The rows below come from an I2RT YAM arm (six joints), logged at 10 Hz.
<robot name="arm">
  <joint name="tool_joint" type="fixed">
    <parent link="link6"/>
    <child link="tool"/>
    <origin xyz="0 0 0" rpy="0 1.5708 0"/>
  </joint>
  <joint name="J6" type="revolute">
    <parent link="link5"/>
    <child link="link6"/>
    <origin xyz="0.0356 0 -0.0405"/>
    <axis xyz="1 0 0"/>
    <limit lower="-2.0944" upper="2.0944"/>
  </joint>
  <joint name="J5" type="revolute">
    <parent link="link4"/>
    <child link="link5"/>
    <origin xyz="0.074 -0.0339 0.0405"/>
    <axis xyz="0 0 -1"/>
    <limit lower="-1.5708" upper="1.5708"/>
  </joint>
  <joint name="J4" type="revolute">
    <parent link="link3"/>
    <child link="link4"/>
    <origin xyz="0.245 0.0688 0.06"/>
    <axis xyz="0 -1 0"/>
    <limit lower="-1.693" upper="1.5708"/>
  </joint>
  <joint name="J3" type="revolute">
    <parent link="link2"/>
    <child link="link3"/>
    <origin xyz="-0.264 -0.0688 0"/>
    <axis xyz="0 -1 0"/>
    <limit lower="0" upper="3.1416"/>
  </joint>
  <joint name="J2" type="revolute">
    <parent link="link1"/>
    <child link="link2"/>
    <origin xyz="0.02 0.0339 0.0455"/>
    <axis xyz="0 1 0"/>
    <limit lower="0" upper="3.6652"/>
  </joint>
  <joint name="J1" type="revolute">
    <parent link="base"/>
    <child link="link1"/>
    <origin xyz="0 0 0.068"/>
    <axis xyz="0 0 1"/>
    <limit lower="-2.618" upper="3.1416"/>
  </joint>
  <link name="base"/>
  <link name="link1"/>
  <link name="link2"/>
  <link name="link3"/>
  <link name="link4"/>
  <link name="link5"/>
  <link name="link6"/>
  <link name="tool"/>
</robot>
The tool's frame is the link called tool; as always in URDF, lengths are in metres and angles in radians.
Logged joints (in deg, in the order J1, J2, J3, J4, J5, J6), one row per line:
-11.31 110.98 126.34 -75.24 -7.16 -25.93
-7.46 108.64 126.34 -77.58 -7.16 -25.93
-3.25 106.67 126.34 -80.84 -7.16 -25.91
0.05 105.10 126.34 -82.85 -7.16 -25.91
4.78 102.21 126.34 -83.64 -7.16 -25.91
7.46 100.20 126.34 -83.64 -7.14 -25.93
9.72 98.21 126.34 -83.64 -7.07 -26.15
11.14 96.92 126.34 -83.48 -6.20 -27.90
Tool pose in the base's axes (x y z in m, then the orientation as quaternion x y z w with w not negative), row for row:
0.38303 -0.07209 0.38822 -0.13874 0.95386 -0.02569 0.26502
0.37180 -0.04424 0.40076 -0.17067 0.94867 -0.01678 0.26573
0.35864 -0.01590 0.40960 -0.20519 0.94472 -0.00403 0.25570
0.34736 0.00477 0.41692 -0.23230 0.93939 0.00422 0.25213
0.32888 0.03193 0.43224 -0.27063 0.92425 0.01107 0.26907
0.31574 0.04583 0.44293 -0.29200 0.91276 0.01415 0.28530
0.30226 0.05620 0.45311 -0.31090 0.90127 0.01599 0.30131
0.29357 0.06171 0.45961 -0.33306 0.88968 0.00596 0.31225
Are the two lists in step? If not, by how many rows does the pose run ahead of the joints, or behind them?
They are in step.
